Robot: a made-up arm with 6 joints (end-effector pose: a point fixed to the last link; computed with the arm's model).
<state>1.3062 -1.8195 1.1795 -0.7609 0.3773 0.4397</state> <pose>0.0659 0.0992 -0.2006 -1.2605 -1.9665 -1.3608</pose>
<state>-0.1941 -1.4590 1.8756 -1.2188 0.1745 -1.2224</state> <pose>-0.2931 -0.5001 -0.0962 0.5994 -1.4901 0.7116</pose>
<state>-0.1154 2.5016 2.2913 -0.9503 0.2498 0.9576</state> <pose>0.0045 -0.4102 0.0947 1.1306 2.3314 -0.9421</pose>
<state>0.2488 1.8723 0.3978 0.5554 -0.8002 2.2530</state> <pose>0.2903 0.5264 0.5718 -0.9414 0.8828 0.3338</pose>
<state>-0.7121 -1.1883 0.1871 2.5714 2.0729 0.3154</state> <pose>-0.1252 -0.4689 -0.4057 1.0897 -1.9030 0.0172</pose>
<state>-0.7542 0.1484 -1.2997 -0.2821 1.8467 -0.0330</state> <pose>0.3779 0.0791 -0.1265 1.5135 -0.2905 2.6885</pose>
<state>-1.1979 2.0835 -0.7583 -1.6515 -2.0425 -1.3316</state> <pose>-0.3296 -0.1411 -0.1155 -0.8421 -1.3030 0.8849</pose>
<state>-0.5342 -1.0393 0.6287 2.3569 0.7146 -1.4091</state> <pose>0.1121 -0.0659 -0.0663 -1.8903 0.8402 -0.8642</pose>
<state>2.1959 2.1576 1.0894 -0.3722 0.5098 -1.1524</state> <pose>0.3703 0.3328 0.0109 -2.0919 -0.5798 -2.0505</pose>
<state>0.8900 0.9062 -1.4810 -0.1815 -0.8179 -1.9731</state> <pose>0.4230 0.1142 -0.2005 2.1056 0.4971 1.7465</pose>
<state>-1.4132 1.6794 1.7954 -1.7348 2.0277 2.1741</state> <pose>0.0572 0.5559 0.1487 -2.0133 1.3237 -0.7127</pose>
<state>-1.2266 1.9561 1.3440 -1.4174 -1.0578 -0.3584</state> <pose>-0.2465 -0.1077 0.5876 -0.2155 -0.1952 1.7101</pose>
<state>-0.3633 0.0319 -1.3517 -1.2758 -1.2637 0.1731</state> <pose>0.5042 -0.1068 0.1390 0.2527 1.5746 0.1668</pose>
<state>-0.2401 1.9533 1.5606 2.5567 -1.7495 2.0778</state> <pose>-0.4625 0.6068 -0.2404 2.7432 -0.8365 -0.4549</pose>
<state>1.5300 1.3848 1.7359 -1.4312 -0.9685 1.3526</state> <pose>0.2891 -0.4089 -0.1156 1.6613 0.8861 0.3343</pose>
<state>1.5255 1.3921 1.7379 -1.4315 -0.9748 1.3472</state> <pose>0.2916 -0.4064 -0.1201 1.6653 0.9043 0.3368</pose>
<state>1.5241 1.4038 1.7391 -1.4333 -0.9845 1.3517</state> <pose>0.3005 -0.4033 -0.1218 1.6581 0.9230 0.3524</pose>
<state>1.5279 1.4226 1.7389 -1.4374 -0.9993 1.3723</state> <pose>0.3196 -0.3988 -0.1185 1.6325 0.9412 0.3895</pose>
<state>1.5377 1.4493 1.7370 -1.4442 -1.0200 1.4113</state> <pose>0.3500 -0.3916 -0.1090 1.5856 0.9571 0.4513</pose>
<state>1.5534 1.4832 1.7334 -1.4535 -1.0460 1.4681</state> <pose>0.3900 -0.3802 -0.0918 1.5175 0.9675 0.5362</pose>
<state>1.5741 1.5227 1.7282 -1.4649 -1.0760 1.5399</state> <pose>0.4359 -0.3633 -0.0664 1.4311 0.9690 0.6394</pose>
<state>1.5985 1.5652 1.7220 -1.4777 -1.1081 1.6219</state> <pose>0.4824 -0.3407 -0.0332 1.3319 0.9593 0.7531</pose>
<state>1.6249 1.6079 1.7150 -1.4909 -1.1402 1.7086</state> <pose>0.5245 -0.3139 0.0060 1.2264 0.9379 0.8688</pose>
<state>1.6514 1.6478 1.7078 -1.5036 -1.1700 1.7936</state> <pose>0.5582 -0.2855 0.0479 1.1226 0.9069 0.9775</pose>
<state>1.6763 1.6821 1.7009 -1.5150 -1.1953 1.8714</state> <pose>0.5821 -0.2590 0.0886 1.0278 0.8695 1.0719</pose>
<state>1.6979 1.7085 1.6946 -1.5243 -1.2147 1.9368</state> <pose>0.5965 -0.2375 0.1246 0.9484 0.8308 1.1463</pose>
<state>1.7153 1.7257 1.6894 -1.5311 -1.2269 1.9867</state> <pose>0.6033 -0.2230 0.1531 0.8887 0.7950 1.1977</pose>
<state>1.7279 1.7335 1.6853 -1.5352 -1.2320 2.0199</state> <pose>0.6049 -0.2162 0.1731 0.8499 0.7651 1.2261</pose>
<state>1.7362 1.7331 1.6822 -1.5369 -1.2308 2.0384</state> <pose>0.6030 -0.2162 0.1856 0.8296 0.7417 1.2350</pose>
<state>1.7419 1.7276 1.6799 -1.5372 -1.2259 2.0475</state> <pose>0.5995 -0.2203 0.1931 0.8210 0.7230 1.2320</pose>
